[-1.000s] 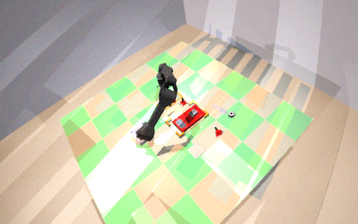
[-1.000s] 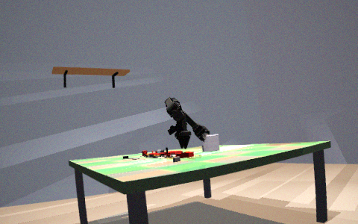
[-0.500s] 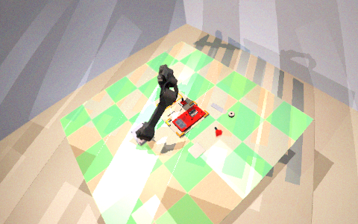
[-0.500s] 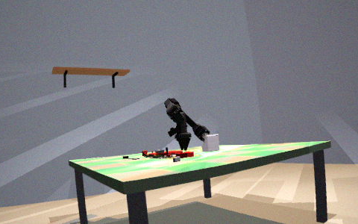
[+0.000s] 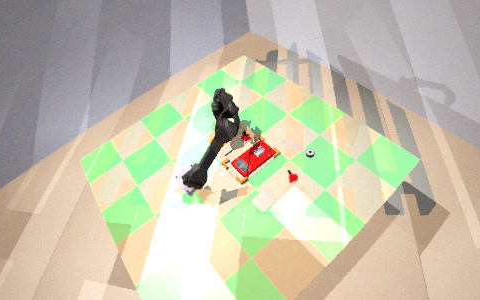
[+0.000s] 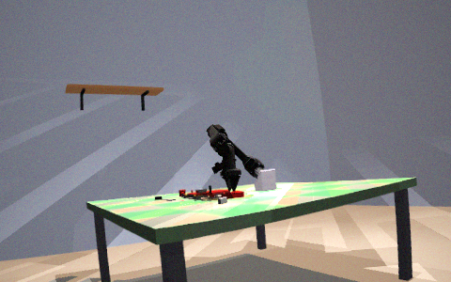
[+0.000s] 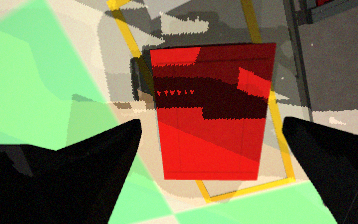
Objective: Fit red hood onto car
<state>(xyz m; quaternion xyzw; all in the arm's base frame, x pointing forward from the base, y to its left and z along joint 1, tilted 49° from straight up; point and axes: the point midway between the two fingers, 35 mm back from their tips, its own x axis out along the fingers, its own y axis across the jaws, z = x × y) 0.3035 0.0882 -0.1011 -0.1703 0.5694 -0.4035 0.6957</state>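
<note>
The red hood lies 1 cm below my gripper tip. From my gripper tip the other things lie so: grey bar (19 cm ahead, 31 cm to the right, 3 cm below); dark piece (16 cm ahead, 17 cm to the left, 2 cm below); pale engine block (3 cm ahead, 23 cm to the right, 1 cm below).
</note>
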